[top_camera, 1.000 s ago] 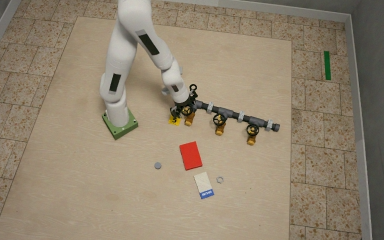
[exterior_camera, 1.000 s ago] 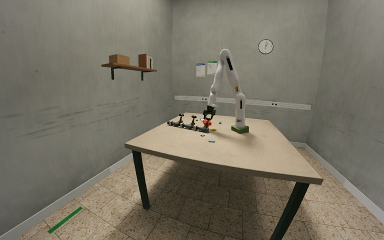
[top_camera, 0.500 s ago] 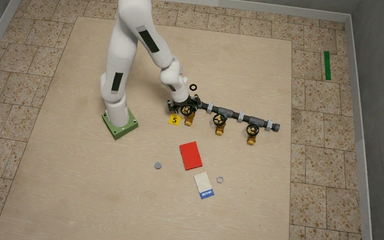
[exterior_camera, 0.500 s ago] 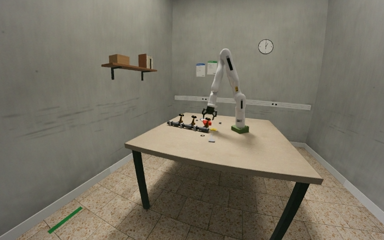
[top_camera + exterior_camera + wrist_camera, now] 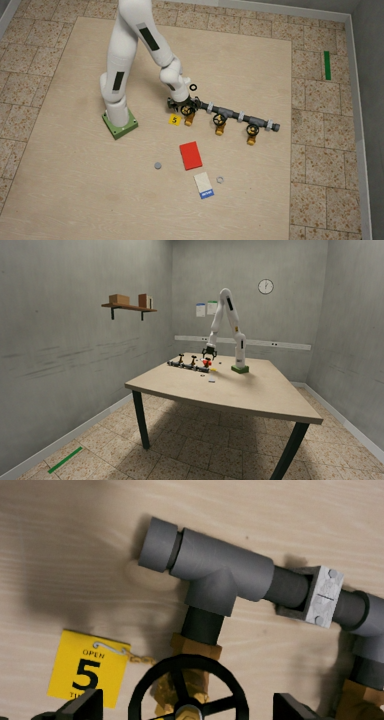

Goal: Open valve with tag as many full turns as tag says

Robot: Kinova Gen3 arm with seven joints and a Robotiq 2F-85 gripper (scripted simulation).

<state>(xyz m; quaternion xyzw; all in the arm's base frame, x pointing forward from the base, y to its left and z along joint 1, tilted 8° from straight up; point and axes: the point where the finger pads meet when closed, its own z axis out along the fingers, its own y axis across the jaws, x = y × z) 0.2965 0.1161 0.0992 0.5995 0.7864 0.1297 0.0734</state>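
My gripper is now 11 cm above the yellow tag, 6 cm past it and 1 cm to the left of it. Round my hand: blue card: 29 cm to the right, 19 cm ahead, 10 cm below; then red block: 18 cm to the right, 10 cm below, 8 cm ahead; then grey disc: 27 cm to the right, 10 cm below, 5 cm behind.
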